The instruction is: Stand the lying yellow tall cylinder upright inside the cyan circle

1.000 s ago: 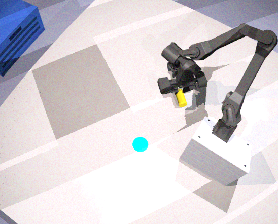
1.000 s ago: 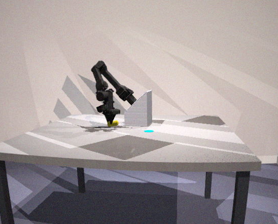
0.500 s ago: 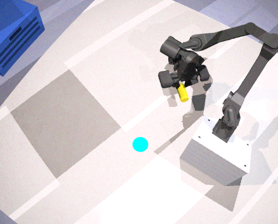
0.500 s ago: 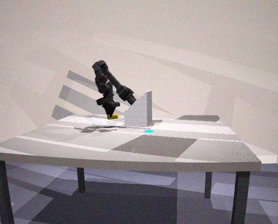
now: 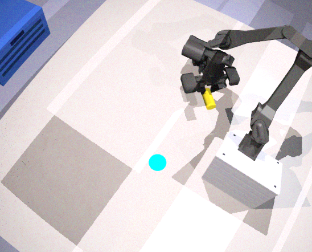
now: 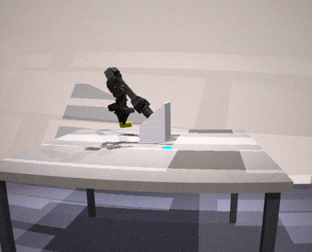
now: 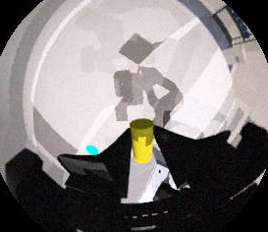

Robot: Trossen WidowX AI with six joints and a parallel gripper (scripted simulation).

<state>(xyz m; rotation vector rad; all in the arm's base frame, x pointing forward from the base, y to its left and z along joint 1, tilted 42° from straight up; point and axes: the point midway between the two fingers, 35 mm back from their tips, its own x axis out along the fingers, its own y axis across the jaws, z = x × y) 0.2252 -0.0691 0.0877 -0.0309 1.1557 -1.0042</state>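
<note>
The yellow tall cylinder is 2 cm behind my gripper tip and 2 cm to the left of it. Also, from my gripper tip: cyan circle (26 cm to the left, 12 cm below).
</note>
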